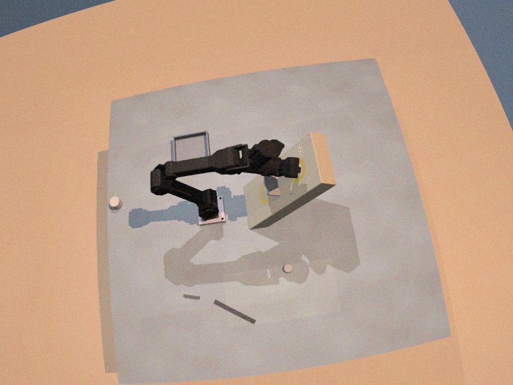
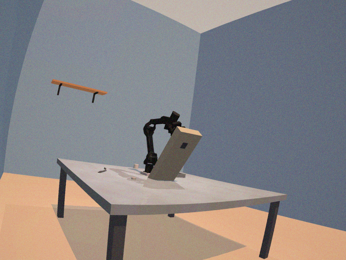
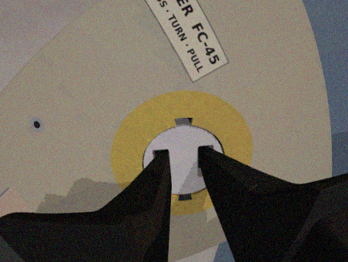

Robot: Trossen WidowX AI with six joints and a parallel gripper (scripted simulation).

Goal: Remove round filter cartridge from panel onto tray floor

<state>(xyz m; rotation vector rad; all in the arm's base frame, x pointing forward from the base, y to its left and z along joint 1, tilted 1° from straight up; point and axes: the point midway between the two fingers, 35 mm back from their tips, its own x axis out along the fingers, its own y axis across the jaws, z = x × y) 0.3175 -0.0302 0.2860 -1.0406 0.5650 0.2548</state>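
Now: the round filter cartridge 1 cm below my gripper tip and 1 cm ahead of it. The rest, counted from my gripper tip: grey tray (38 cm behind, 31 cm to the left, 27 cm below).
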